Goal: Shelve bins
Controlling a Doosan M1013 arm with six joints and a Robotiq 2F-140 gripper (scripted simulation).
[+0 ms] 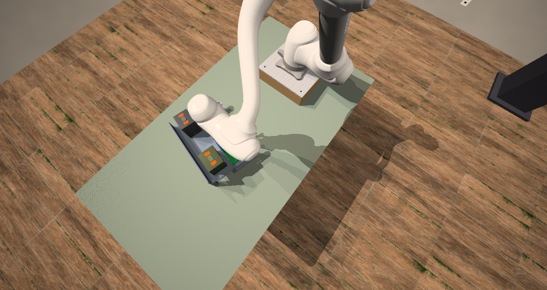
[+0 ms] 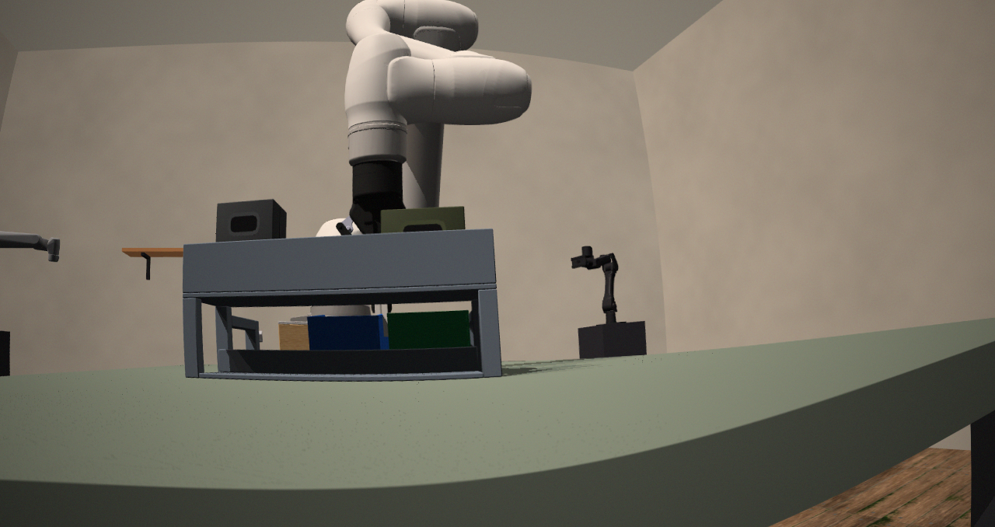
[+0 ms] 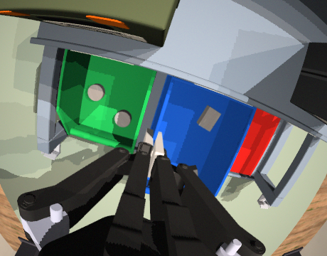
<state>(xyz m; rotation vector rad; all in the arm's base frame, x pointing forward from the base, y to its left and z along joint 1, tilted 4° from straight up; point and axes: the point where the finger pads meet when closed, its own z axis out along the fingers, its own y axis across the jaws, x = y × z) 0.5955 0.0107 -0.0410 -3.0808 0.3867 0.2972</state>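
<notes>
The blue bin lies 40 mm to the right of my hand, 40 mm below it and 20 mm behind it. Also, from my hand: black box (190 mm to the right, 90 mm ahead, 70 mm above); then olive box (150 mm ahead, 60 mm above, 30 mm to the left); then green bin (60 mm ahead, 50 mm to the left, 50 mm below).
</notes>
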